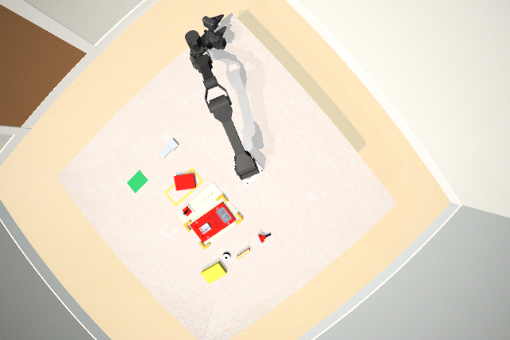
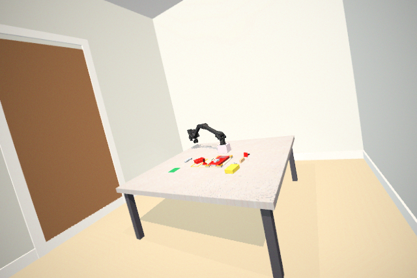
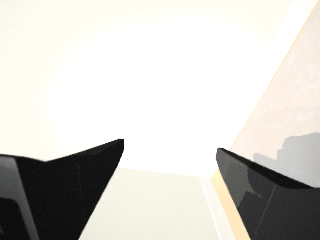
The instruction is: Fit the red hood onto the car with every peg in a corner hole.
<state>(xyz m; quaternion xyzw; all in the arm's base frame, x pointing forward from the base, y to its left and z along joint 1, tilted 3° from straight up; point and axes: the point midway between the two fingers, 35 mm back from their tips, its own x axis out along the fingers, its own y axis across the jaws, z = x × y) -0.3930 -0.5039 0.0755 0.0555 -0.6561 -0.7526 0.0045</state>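
The red hood lies 680 mm ahead of my gripper tip, 320 mm to the left of it and 130 mm below it. From my gripper tip the other things lie so: yellow block 940 mm ahead, 720 mm to the left, 130 mm below; small wooden stick 770 mm ahead, 760 mm to the left, 130 mm below; green tile 850 mm ahead, 140 mm below, 130 mm to the left.
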